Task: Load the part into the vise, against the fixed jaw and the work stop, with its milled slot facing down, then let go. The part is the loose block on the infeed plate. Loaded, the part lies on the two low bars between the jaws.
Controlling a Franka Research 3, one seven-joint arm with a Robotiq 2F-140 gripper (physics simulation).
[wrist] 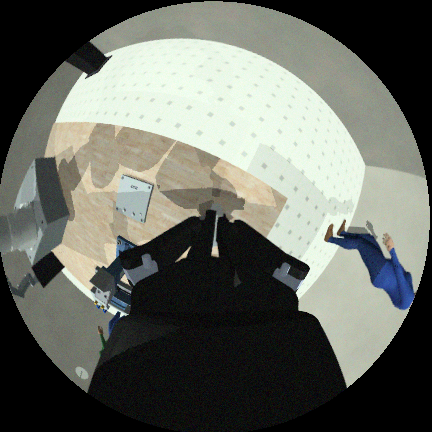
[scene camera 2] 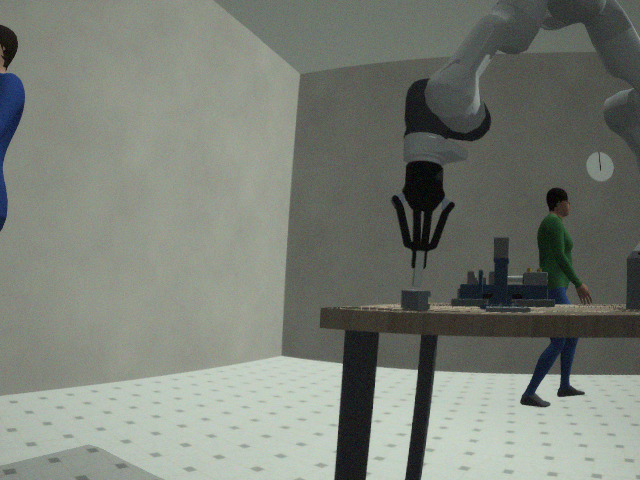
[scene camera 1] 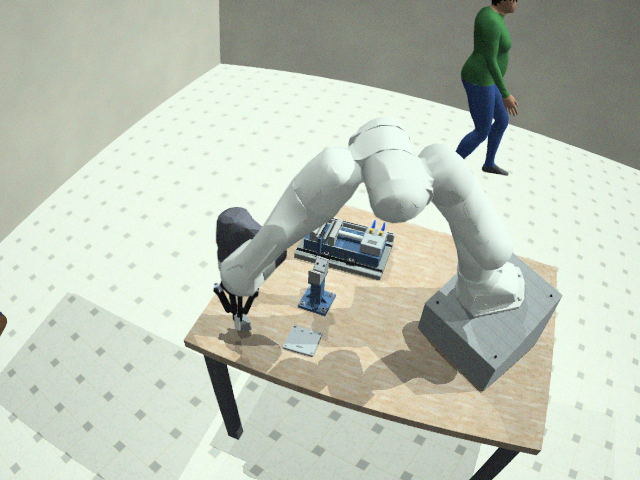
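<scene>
The part, a small grey block (scene camera 1: 245,324) (scene camera 2: 415,300), sits on the table near its left corner, off the infeed plate. It is mostly hidden behind the fingertips in the wrist view, and its slot cannot be made out. My gripper (scene camera 1: 238,325) (scene camera 2: 417,285) (wrist: 215,210) points down and is shut with nothing between its fingers. Its tips are at the block, close above or behind it; whether they touch cannot be told. The grey infeed plate (scene camera 1: 303,341) (wrist: 135,197) bears no block. The blue vise (scene camera 1: 345,254) (scene camera 2: 529,293) stands farther back, partly behind the arm in scene camera 1.
A blue stand (scene camera 1: 317,294) (scene camera 2: 500,281) with a grey head stands between the infeed plate and the vise. The robot's grey base block (scene camera 1: 465,341) is at the right of the table (scene camera 1: 403,408). A person in green (scene camera 1: 488,51) (scene camera 2: 557,242) is beyond the table.
</scene>
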